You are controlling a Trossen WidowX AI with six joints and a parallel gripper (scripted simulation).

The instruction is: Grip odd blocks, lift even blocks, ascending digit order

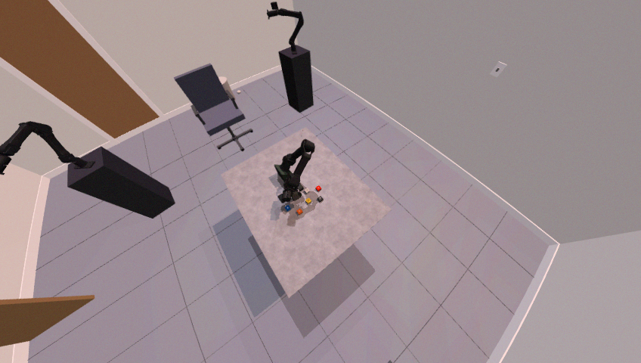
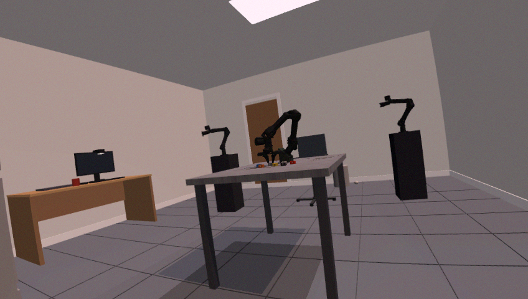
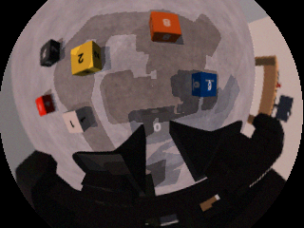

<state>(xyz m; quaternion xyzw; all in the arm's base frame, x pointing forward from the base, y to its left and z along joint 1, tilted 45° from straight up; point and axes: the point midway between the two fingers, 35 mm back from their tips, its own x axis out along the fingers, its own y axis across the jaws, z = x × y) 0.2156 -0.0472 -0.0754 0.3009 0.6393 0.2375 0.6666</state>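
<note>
The yellow block is 10 cm ahead of my gripper tip and 7 cm to the left of it. From my gripper tip the other things lie so: red block 19 cm to the left, 8 cm ahead; blue block 8 cm to the right, 4 cm ahead; orange block 13 cm ahead, 3 cm to the right.
</note>
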